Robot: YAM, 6 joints.
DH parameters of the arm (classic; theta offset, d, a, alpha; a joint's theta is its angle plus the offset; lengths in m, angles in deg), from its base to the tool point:
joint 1: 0 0.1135 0.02 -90
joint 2: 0 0 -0.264 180
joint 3: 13.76 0 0.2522 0
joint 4: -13.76 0 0.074 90
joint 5: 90 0 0 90
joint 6: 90 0.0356 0 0
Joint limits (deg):
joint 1: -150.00..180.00
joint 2: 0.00..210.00
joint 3: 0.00..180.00
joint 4: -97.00..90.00
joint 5: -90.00..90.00
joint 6: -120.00..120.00
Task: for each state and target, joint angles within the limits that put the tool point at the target. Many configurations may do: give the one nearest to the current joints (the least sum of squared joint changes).
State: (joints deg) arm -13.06 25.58 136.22 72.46 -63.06 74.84
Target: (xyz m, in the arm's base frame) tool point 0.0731 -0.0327 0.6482
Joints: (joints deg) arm -45.94 70.86 107.39 65.96 -56.80 74.84
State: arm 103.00 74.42 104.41 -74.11 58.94 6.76
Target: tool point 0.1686 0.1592 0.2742
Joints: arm 50.92 83.41 67.38 -81.33 59.03 6.76
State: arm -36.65 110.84 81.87 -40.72 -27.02 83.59
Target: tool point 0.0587 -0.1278 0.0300
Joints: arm -69.69 120.87 32.99 -53.40 -17.48 83.59
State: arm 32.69 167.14 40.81 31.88 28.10 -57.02
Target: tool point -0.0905 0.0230 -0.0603
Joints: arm -17.52 204.05 18.14 22.82 8.59 -57.02
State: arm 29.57 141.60 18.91 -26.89 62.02 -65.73
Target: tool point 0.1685 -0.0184 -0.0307
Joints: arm 4.73 136.86 34.33 -22.92 64.93 -65.73
